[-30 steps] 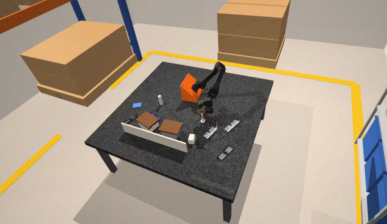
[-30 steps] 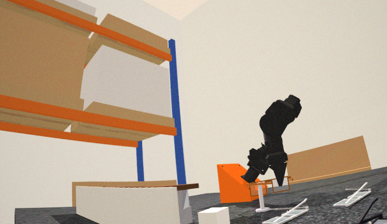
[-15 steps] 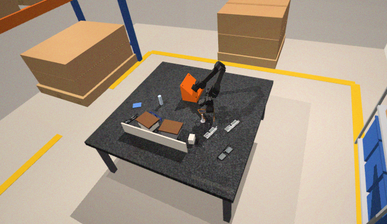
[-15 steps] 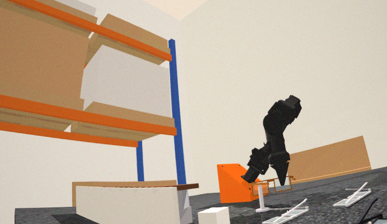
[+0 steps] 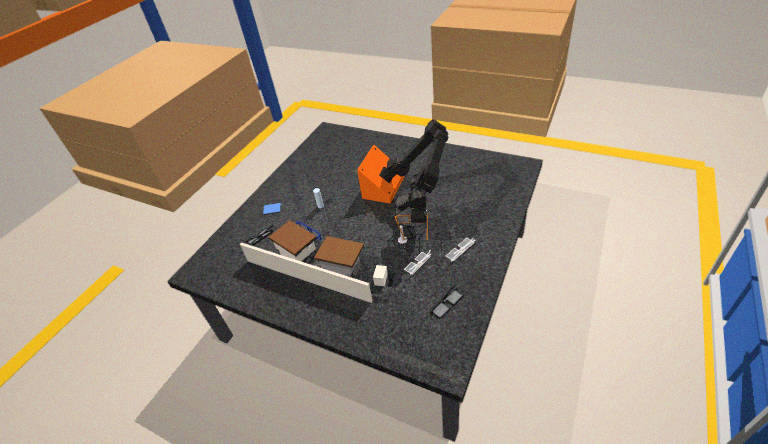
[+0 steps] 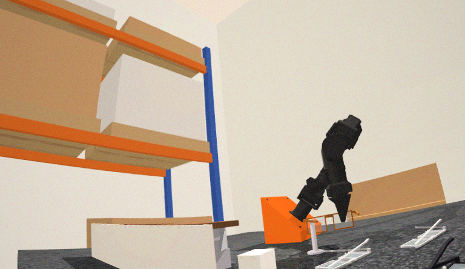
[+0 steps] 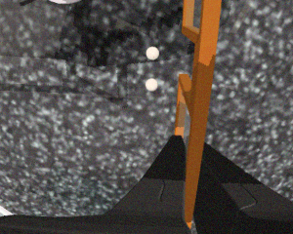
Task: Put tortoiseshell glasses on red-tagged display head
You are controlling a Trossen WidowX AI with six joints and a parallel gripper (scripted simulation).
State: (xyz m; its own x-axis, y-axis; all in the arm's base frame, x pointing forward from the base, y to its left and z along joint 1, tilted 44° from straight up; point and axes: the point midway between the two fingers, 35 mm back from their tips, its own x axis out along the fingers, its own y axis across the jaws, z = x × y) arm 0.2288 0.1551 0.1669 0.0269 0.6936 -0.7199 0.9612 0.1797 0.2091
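My gripper tip is now 80 mm short of the white peg stand, 60 mm to the left of it and 40 mm above it. Also, from my gripper tip: display head (240 mm ahead, 460 mm to the right); white cube (310 mm ahead, 80 mm to the right, 30 mm below); white panel (380 mm ahead, 370 mm to the right, 10 mm below).
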